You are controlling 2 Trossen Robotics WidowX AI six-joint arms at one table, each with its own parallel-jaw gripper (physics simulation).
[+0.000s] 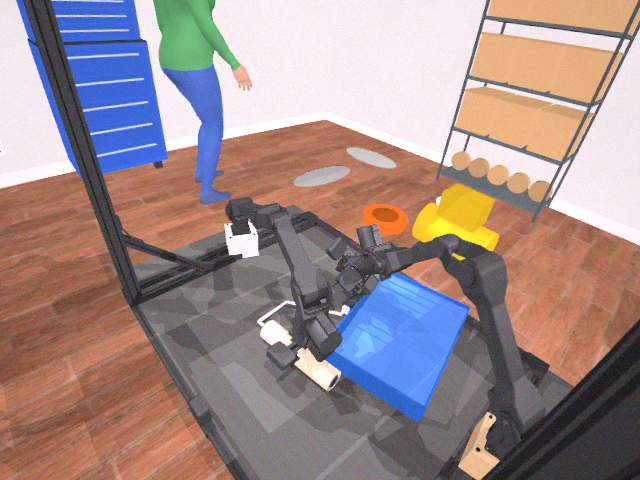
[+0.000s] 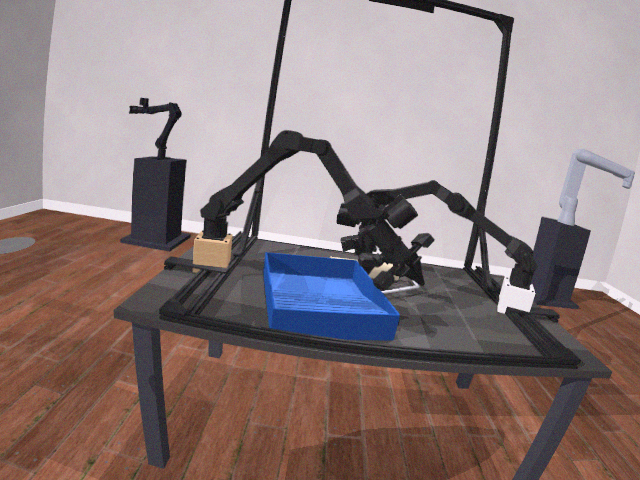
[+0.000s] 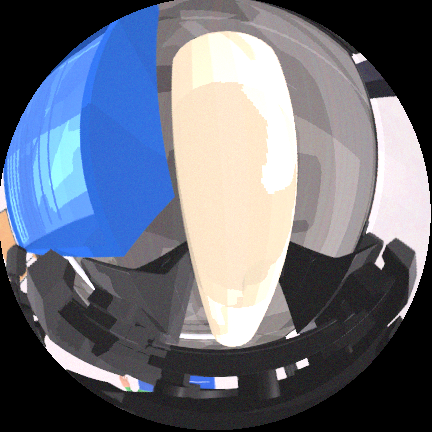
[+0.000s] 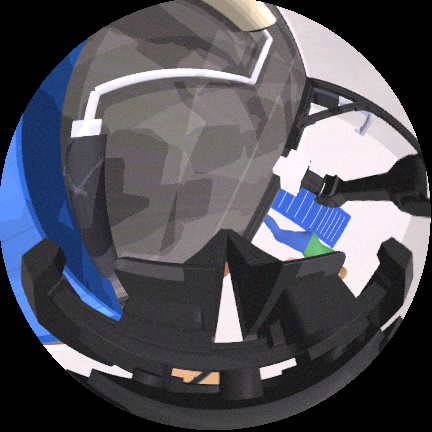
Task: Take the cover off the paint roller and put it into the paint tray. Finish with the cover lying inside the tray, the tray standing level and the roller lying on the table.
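Places are measured from the left arm's base along level axes (x right, y ahead, z up), in centimetres.
Pixels of known places: left gripper, fingertip midpoint: (image 1: 298, 360); right gripper, fingertip midpoint: (image 1: 336, 268) (image 2: 423, 284) (image 4: 225, 234); left arm's base at its link origin: (image 1: 240, 229) (image 2: 519, 285) (image 4: 303, 177); right arm's base at its link origin: (image 1: 504, 446) (image 2: 214, 236).
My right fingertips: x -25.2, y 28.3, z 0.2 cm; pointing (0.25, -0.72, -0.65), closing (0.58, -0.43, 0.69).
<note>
For each thing: its top centre in the pictures, then the offset to it from my right fingertips. "*": a spot on its surface instead.
- cream roller cover at its top centre: (image 3: 248, 299) (image 1: 299, 347) (image 2: 365, 260) dx +18.5, dy +22.0, dz -3.4 cm
- blue paint tray at its top centre: (image 2: 323, 279) (image 1: 402, 324) dx -10.2, dy +23.8, dz -2.3 cm
- dark handle at a spot on its surface: (image 4: 86, 177) * dx -1.8, dy +9.1, dz -5.3 cm
The cream roller cover (image 1: 319, 372) (image 2: 381, 270) (image 3: 233, 169) lies low over the table beside the blue paint tray (image 1: 377, 388) (image 2: 332, 328) (image 3: 120, 160) (image 4: 36, 169). My left gripper (image 1: 301, 352) (image 2: 372, 268) (image 3: 233, 240) is shut on the cover around its middle. The roller's white wire frame (image 1: 270, 315) (image 4: 181, 74) runs from the cover's end to the dark handle (image 4: 86, 177), which lies along the tray's wall. My right gripper (image 1: 351, 285) (image 2: 413, 273) (image 4: 225, 234) is shut and empty, above the table near the handle. I cannot tell whether the cover is still on the frame.
A black frame post (image 1: 104, 214) stands at the table's left edge. On the floor behind are an orange ring (image 1: 385, 220) and a yellow object (image 1: 456, 219). A person (image 1: 194, 48), a blue drawer cabinet (image 1: 118, 95) and a shelf rack (image 1: 456, 119) stand farther off.
</note>
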